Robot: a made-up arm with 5 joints.
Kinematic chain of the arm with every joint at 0, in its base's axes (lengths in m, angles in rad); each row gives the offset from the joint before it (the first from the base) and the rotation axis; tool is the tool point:
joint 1: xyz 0 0 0.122 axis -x
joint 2: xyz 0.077 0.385 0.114 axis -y
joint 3: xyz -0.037 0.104 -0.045 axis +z
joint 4: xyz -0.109 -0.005 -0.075 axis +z
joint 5: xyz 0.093 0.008 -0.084 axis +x
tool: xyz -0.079 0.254 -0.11
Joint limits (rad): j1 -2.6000..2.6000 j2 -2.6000..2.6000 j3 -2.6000..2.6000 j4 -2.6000..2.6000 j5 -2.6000..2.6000
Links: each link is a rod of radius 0.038 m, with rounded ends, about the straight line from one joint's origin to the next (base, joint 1, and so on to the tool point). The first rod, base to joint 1, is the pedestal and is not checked.
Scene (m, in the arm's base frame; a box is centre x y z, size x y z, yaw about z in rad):
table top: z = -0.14
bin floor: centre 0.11 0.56 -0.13 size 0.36 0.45 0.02 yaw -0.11
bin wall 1: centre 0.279 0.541 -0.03 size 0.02 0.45 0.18 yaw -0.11
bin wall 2: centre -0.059 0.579 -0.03 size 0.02 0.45 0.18 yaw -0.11
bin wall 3: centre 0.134 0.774 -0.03 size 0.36 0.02 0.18 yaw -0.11
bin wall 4: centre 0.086 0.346 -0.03 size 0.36 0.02 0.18 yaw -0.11
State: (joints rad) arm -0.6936 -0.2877 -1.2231 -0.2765 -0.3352
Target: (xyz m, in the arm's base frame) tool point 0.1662 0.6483 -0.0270
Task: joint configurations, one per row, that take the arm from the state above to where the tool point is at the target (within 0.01 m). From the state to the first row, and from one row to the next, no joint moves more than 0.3 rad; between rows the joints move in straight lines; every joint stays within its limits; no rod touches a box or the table.
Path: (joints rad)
1: -0.4625 -0.1974 -1.2386 -0.2489 -0.3461
2: -0.2314 -0.1070 -1.2542 -0.2212 -0.3570

